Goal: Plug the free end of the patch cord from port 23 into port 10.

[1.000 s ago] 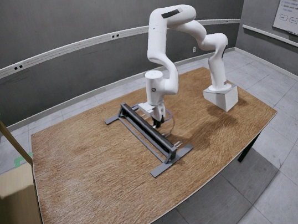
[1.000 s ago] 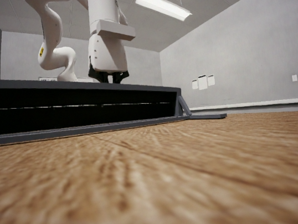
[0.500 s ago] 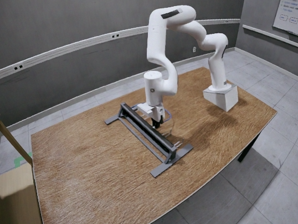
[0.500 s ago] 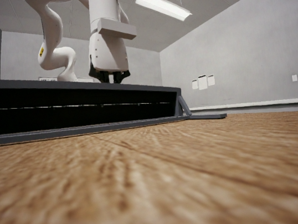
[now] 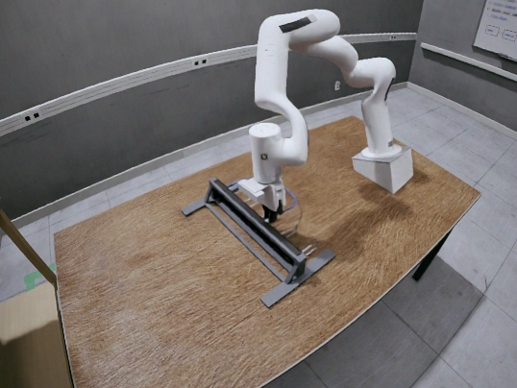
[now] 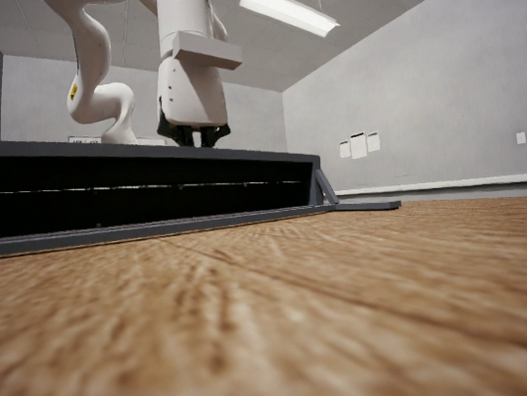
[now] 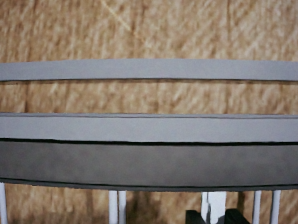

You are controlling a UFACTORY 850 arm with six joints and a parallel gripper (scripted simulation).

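My hand is 2 cm short of the plug and 1 cm above it.
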